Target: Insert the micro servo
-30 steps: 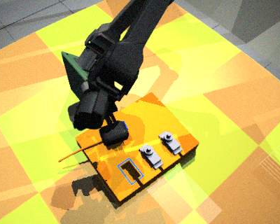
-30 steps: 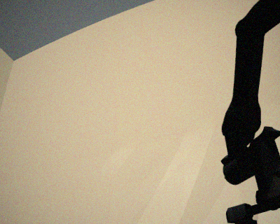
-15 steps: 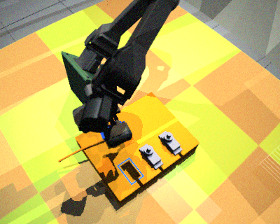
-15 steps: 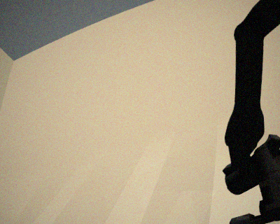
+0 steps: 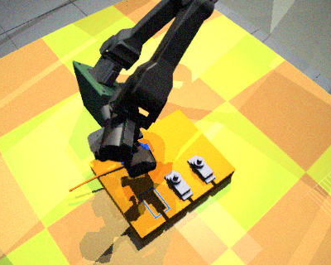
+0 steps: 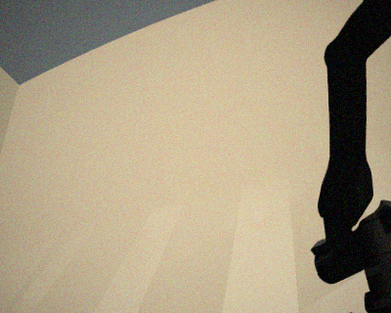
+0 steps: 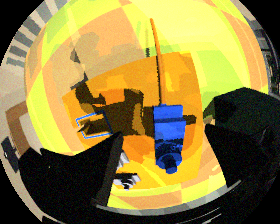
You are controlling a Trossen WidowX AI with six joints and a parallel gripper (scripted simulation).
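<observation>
The orange deck lies 10 mm ahead of my gripper tip, 70 mm to the left of it and 80 mm below it.
</observation>
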